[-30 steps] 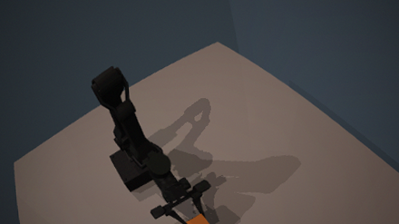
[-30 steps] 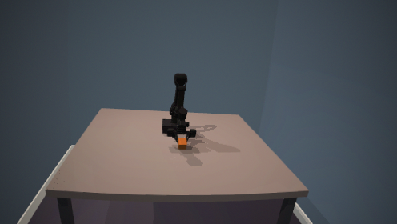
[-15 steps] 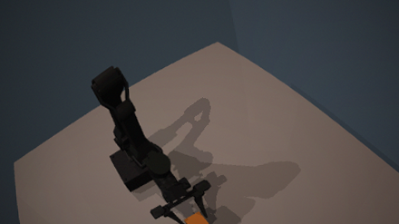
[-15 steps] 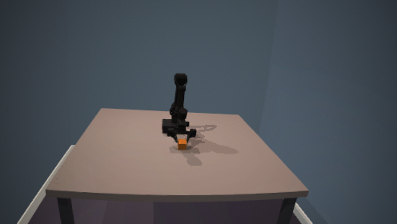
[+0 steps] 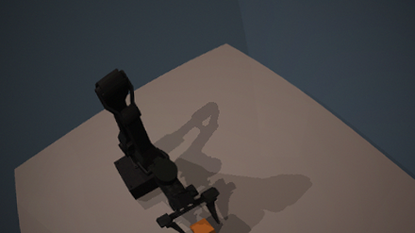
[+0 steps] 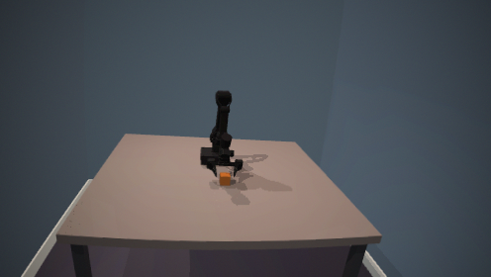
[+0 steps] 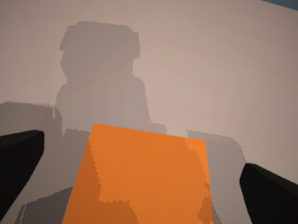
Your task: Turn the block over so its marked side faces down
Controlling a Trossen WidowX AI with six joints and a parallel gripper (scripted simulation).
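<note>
The orange block lies 3 cm behind my gripper tip and 2 cm below it.
</note>
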